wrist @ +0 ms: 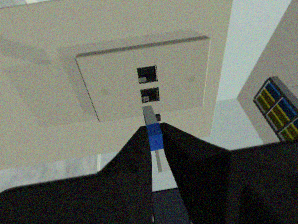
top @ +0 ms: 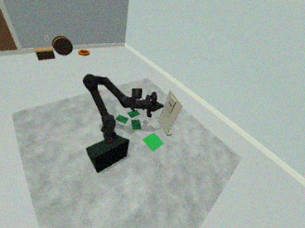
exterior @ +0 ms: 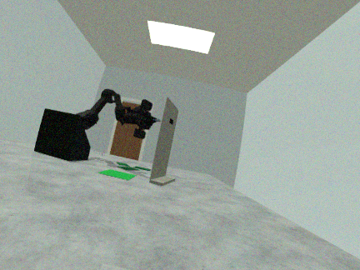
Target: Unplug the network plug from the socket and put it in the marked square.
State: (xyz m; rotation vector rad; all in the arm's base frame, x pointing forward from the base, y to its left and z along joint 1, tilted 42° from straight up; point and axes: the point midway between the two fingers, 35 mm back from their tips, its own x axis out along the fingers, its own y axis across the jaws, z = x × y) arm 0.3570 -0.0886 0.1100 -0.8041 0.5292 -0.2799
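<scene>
Now: the green marked square 90 mm behind my gripper tip, 90 mm to the right of it and 260 mm below it. Round my gripper tip: upright panel: 70 mm ahead, 30 mm to the right, 100 mm below.
</scene>
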